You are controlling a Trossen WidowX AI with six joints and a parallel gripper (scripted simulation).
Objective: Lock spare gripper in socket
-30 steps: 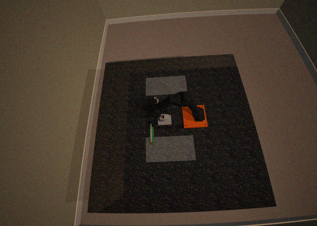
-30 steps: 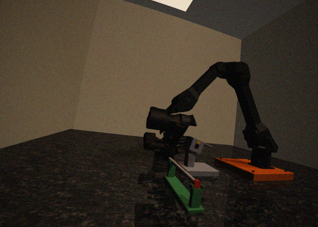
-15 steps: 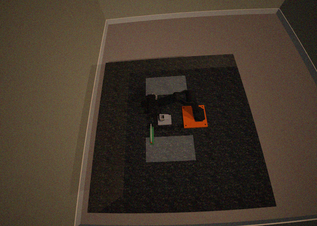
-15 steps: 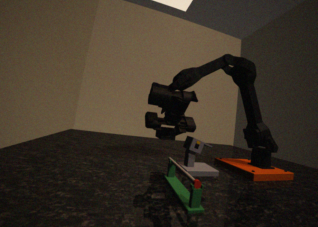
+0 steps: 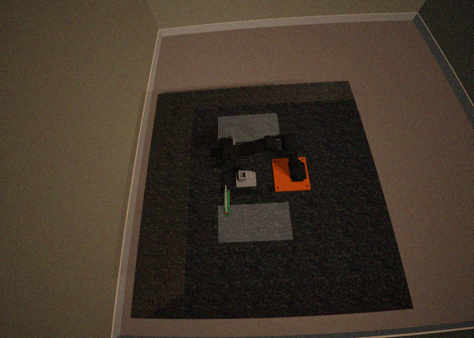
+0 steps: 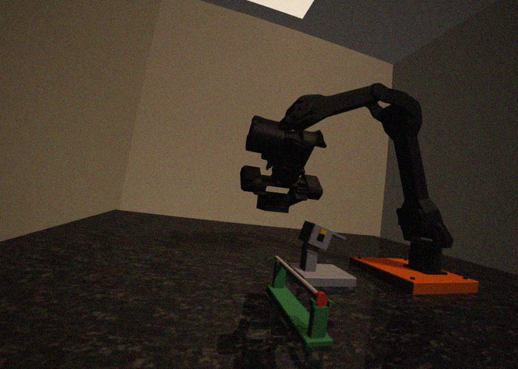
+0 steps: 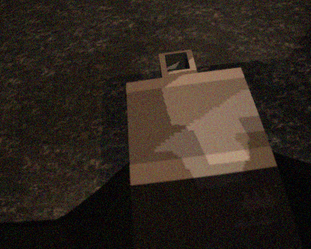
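Now: gripper tip 10 mm to the left of the spare gripper and 10 mm below it. Also, from my gripper tip: green rack: 270 mm to the left, 90 mm below, 30 mm ahead; then grey socket: 150 mm to the left, 70 mm below, 60 mm behind.
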